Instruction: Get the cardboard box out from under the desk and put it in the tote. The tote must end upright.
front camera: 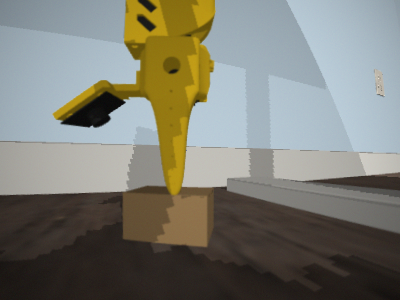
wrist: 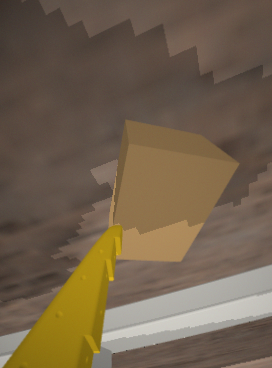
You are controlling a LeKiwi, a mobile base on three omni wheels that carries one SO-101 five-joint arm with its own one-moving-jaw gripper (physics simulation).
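Frame: origin at the arm's base, x ahead, y left, z up, level; millimetres.
Seen in the pictures: end effector, tool point: (front camera: 174, 187) (wrist: 121, 236).
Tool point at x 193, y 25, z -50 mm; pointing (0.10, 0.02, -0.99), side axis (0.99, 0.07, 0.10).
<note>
Offsets run from my tool point to a thing's middle. "*": to the spot under its first point.
The cardboard box {dy +5, dx +18, dz -22 mm} (front camera: 167, 217) (wrist: 170, 190) is a plain brown block lying flat on the floor. It shows below the arm in the front camera view and right of the middle in the wrist view. My gripper (front camera: 174, 190) (wrist: 117, 234) points down at the box. Its one notched jaw shows in the wrist view and the moving jaw is out of that picture, so it is fully open. The visible jaw's tip overlaps the box's top front edge in the front view and its lower left corner in the wrist view. Contact cannot be told. The tote does not show in either view.
A long grey bar {* dy -139, dx +80, dz -22 mm} (front camera: 310, 197) (wrist: 200, 300) lies on the floor, to the right of the box in the front view and across the bottom of the wrist view. A blue wall (front camera: 310, 115) with a white baseboard (front camera: 65, 167) stands behind the box.
</note>
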